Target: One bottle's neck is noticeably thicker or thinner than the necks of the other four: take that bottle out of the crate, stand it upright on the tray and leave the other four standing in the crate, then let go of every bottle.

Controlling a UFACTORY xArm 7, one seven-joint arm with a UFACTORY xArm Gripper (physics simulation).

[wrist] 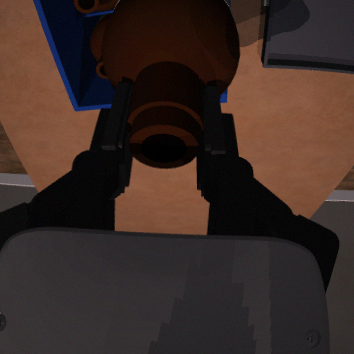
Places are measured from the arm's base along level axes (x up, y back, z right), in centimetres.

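Pixels of known places: gripper, fingertip midpoint: [166, 105].
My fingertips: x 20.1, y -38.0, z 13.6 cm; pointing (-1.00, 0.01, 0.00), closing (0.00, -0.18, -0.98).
For each thing: its top centre in the pictures, then the offset to it from my fingertips. "pt": a spot on its surface instead. Level surfaces: height alone.
- blue crate at a spot on its surface: [56, 55] pt dx -15.6, dy -4.2, dz +13.4 cm
- further bottle at a spot on its surface: [101, 69] pt dx -16.8, dy -7.9, dz +9.5 cm
- dark grey tray at a spot on its surface: [320, 40] pt dx -32.6, dy -14.6, dz -22.4 cm
- wooden table top at its surface level: dx -33.1 cm
A brown bottle [167, 42] with a thick neck is held upright between the fingers of my gripper [166, 105], which is shut on its neck. The bottle hangs high above the blue crate [56, 55] and hides much of it. Inside the crate, at the top left, the mouth of another brown bottle [87, 4] shows, and part of a further bottle [101, 69] shows at the held bottle's left edge. The dark grey tray [320, 40] lies at the upper right, to the right of the crate. The remaining bottles are hidden or out of view.
The crate's near edge lies behind the held bottle. A gap of wooden table top [250, 130] separates the crate from the tray. A dark shadow falls on the table and the tray at the top right. The tray's raised rim faces the crate.
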